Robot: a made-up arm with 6 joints.
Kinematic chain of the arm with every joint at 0, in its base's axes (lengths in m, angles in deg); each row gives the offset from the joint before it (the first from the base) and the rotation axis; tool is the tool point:
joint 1: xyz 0 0 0.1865 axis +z
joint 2: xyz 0 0 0 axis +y
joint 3: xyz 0 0 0.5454 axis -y
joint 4: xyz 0 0 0 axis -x
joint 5: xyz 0.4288 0 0 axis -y
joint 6: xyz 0 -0.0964 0 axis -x
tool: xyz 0 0 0
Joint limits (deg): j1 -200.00..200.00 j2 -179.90..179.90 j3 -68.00..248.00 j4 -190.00..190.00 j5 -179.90..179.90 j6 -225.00..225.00
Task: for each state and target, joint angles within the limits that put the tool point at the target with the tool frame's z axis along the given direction. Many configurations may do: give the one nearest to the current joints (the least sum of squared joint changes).
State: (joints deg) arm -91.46 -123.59 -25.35 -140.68 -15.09 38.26
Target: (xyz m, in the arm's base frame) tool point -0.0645 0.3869 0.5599 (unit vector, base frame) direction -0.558 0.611 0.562
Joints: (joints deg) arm -80.15 -94.11 -11.64 -91.56 -47.67 50.97
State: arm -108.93 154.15 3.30 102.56 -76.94 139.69
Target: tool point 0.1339 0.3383 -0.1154 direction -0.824 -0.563 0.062
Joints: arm -105.13 179.78 -45.53 115.14 -55.26 126.56
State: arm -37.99 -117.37 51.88 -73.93 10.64 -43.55
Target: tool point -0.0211 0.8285 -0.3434 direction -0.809 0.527 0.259
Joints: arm -89.41 -125.04 97.09 -82.48 -17.12 -40.68
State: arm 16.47 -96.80 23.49 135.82 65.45 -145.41
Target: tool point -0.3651 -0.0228 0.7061 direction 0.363 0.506 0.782
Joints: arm 16.89 -76.72 -16.87 150.93 103.06 -161.69
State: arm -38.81 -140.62 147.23 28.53 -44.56 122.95
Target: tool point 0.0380 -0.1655 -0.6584 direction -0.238 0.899 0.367
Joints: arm -44.67 -164.60 143.24 19.30 -73.68 144.53
